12 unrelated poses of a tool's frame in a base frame.
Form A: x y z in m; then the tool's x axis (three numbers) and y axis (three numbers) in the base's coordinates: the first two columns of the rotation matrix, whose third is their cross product.
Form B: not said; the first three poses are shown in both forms.
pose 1, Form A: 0.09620, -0.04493, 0.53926, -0.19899, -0.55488, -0.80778, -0.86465, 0.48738, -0.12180
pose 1, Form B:
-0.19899, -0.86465, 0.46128, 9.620
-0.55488, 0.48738, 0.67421, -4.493
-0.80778, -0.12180, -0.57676, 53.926
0, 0, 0, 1

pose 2, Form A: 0.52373, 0.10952, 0.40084, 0.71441, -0.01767, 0.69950, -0.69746, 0.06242, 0.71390
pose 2, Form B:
0.71441, -0.69746, -0.05628, 52.373
-0.01767, 0.06242, -0.99789, 10.952
0.69950, 0.71390, 0.03227, 40.084
0, 0, 0, 1

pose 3, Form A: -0.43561, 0.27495, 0.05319, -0.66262, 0.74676, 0.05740, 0.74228, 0.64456, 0.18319
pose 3, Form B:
-0.66262, 0.74228, 0.09980, -43.561
0.74676, 0.64456, 0.16399, 27.495
0.05740, 0.18319, -0.98140, 5.319
0, 0, 0, 1

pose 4, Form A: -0.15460, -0.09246, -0.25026, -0.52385, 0.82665, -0.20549, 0.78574, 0.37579, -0.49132
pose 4, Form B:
-0.52385, 0.78574, -0.32893, -15.460
0.82665, 0.37579, -0.41884, -9.246
-0.20549, -0.49132, -0.84639, -25.026
0, 0, 0, 1

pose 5, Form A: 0.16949, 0.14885, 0.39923, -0.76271, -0.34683, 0.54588, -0.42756, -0.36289, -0.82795
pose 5, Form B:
-0.76271, -0.42756, 0.48525, 16.949
-0.34683, -0.36289, -0.86488, 14.885
0.54588, -0.82795, 0.12849, 39.923
0, 0, 0, 1

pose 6, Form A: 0.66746, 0.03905, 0.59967, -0.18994, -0.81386, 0.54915, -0.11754, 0.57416, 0.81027
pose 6, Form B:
-0.18994, -0.11754, -0.97475, 66.746
-0.81386, 0.57416, 0.08936, 3.905
0.54915, 0.81027, -0.20472, 59.967
0, 0, 0, 1

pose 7, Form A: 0.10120, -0.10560, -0.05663, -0.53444, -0.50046, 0.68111, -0.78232, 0.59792, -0.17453
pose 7, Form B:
-0.53444, -0.78232, -0.31990, 10.120
-0.50046, 0.59792, -0.62612, -10.560
0.68111, -0.17453, -0.71107, -5.663
0, 0, 0, 1

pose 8, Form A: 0.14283, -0.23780, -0.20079, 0.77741, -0.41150, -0.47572, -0.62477, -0.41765, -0.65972
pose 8, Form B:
0.77741, -0.62477, 0.07279, 14.283
-0.41150, -0.41765, 0.81009, -23.780
-0.47572, -0.65972, -0.58178, -20.079
0, 0, 0, 1

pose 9, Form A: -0.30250, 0.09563, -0.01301, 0.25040, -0.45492, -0.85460, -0.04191, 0.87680, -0.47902
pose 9, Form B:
0.25040, -0.04191, 0.96723, -30.250
-0.45492, 0.87680, 0.15576, 9.563
-0.85460, -0.47902, 0.20049, -1.301
0, 0, 0, 1

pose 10, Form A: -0.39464, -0.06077, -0.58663, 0.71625, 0.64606, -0.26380, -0.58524, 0.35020, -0.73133
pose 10, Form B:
0.71625, -0.58524, -0.38010, -39.464
0.64606, 0.35020, 0.67820, -6.077
-0.26380, -0.73133, 0.62893, -58.663
0, 0, 0, 1

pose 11, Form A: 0.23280, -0.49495, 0.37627, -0.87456, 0.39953, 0.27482, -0.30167, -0.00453, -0.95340
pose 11, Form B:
-0.87456, -0.30167, -0.37967, 23.280
0.39953, -0.00453, -0.91671, -49.495
0.27482, -0.95340, 0.12449, 37.627
0, 0, 0, 1

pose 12, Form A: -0.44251, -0.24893, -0.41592, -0.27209, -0.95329, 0.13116, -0.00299, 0.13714, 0.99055
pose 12, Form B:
-0.27209, -0.00299, -0.96227, -44.251
-0.95329, 0.13714, 0.26913, -24.893
0.13116, 0.99055, -0.04016, -41.592
0, 0, 0, 1

